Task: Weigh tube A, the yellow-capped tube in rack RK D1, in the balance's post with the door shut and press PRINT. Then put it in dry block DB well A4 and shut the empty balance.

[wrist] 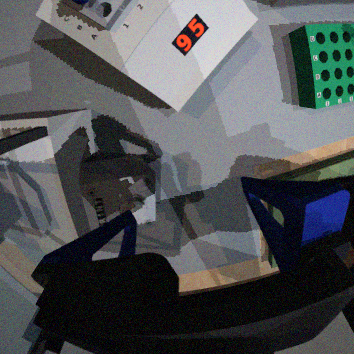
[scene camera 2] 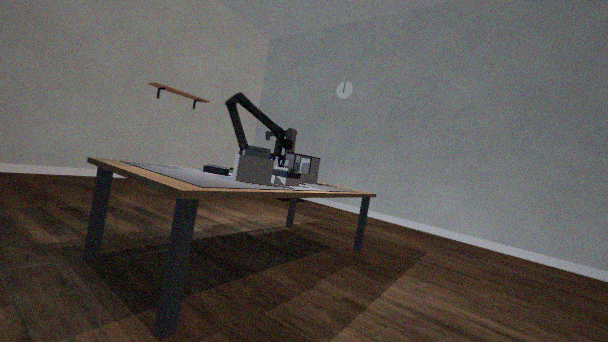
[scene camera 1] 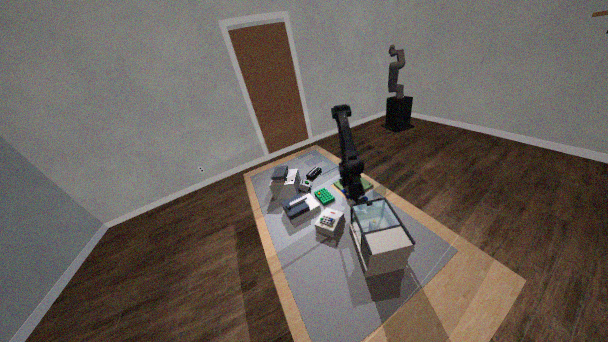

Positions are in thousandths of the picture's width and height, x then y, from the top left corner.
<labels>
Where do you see a balance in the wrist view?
140, 411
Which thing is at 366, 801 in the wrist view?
My gripper.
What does my gripper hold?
Nothing.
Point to a grey mat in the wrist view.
696, 318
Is my gripper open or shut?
Open.
</labels>
